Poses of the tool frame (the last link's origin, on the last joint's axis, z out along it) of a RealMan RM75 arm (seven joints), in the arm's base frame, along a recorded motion.
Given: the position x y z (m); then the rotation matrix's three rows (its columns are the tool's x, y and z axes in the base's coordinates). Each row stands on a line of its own.
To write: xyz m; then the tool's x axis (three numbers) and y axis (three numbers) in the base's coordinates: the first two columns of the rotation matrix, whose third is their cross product. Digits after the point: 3 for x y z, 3 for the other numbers.
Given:
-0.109 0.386 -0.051
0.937 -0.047 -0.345
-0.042 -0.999 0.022
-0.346 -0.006 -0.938
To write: -0.109 0.386 -0.051 0.937 -0.042 -0.346 -0.047 -0.999 -0.006
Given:
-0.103 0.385 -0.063
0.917 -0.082 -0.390
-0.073 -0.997 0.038
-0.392 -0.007 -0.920
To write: -0.103 0.385 -0.063 0.917 -0.073 -0.392 -0.082 -0.997 -0.007
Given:
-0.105 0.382 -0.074
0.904 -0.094 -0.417
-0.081 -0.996 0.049
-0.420 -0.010 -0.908
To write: -0.105 0.382 -0.074 0.904 -0.081 -0.420 -0.094 -0.996 -0.010
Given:
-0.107 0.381 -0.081
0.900 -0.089 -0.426
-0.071 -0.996 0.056
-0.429 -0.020 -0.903
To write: -0.107 0.381 -0.081 0.900 -0.071 -0.429 -0.089 -0.996 -0.020
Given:
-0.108 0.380 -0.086
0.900 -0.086 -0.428
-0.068 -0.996 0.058
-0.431 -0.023 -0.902
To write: -0.108 0.380 -0.086 0.900 -0.068 -0.431 -0.086 -0.996 -0.023
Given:
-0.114 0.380 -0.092
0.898 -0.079 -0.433
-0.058 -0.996 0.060
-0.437 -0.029 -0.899
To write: -0.114 0.380 -0.092 0.898 -0.058 -0.437 -0.079 -0.996 -0.029
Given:
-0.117 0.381 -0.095
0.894 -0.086 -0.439
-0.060 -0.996 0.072
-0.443 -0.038 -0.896
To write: -0.117 0.381 -0.095 0.894 -0.060 -0.443 -0.086 -0.996 -0.038
